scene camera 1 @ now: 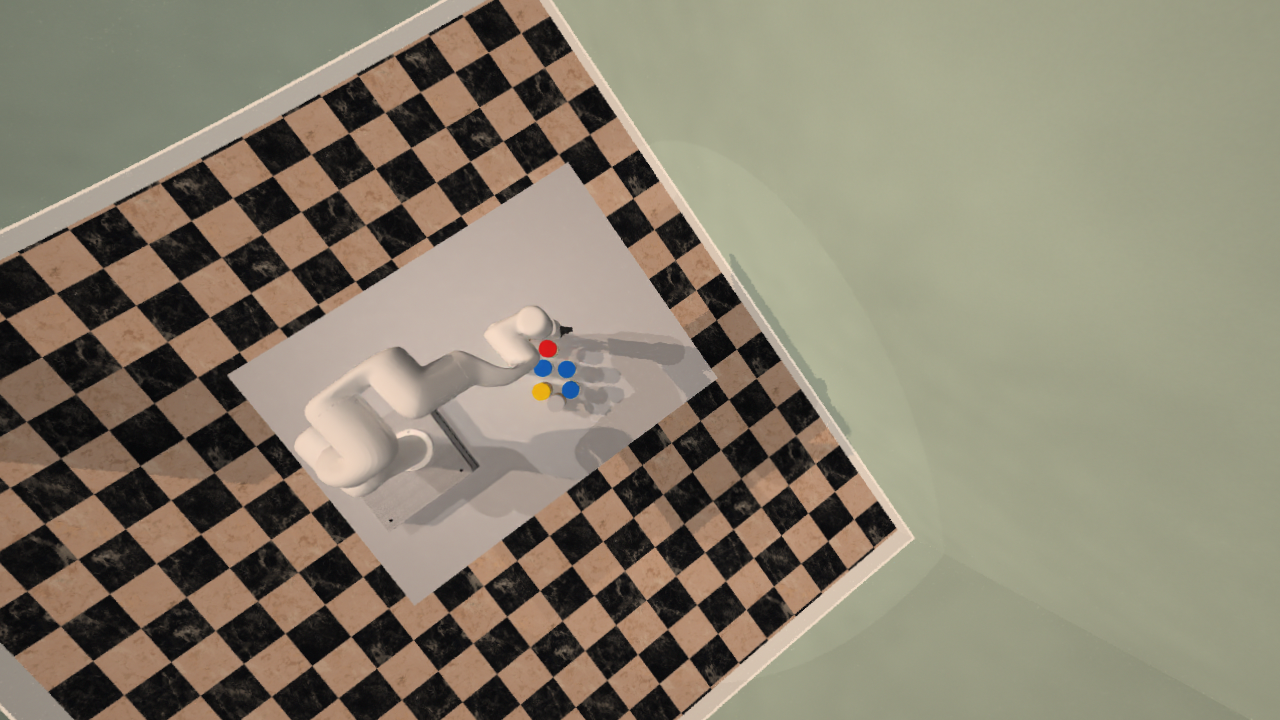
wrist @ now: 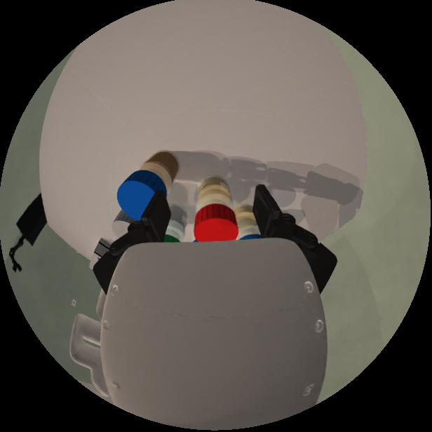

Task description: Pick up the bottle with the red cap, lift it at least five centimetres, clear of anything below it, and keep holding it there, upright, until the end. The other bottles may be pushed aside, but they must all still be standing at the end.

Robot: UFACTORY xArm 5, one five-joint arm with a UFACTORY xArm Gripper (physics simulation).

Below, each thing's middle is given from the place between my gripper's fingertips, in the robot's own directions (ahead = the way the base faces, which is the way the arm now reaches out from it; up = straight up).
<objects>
Now: hand 3 cm past the red-capped bottle (wrist: 215, 220), 4 cm to the left of it and 5 cm above it.
</objects>
